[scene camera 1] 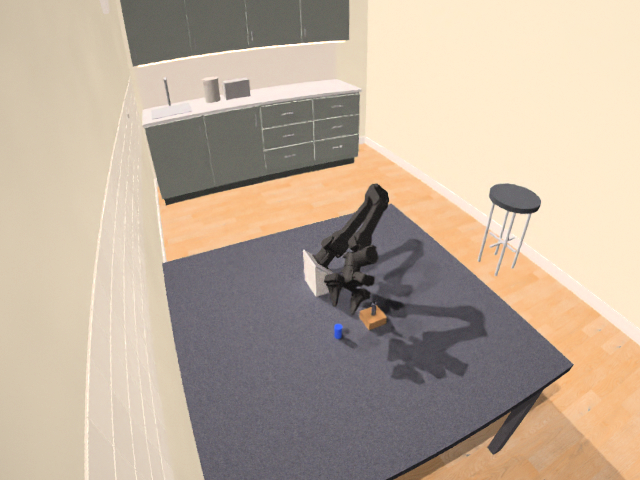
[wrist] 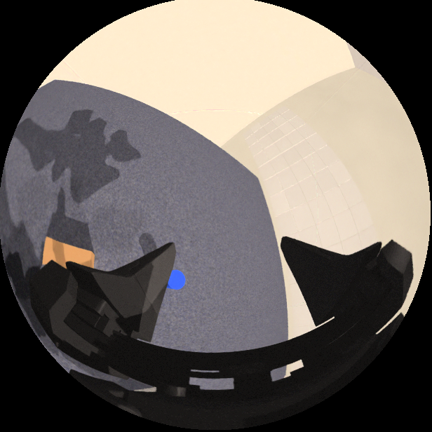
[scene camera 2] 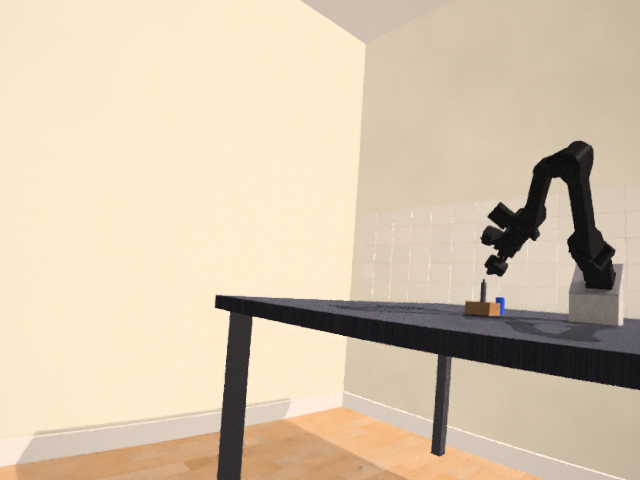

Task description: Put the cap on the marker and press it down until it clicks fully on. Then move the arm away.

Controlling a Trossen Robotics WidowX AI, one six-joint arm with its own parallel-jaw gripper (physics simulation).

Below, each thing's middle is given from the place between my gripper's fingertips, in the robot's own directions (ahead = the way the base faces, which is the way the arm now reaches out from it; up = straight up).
Labels:
Right now the orange-brown block (wrist: 60,252) is 4 cm behind my hand, 15 cm to the left of it and 14 cm below it.

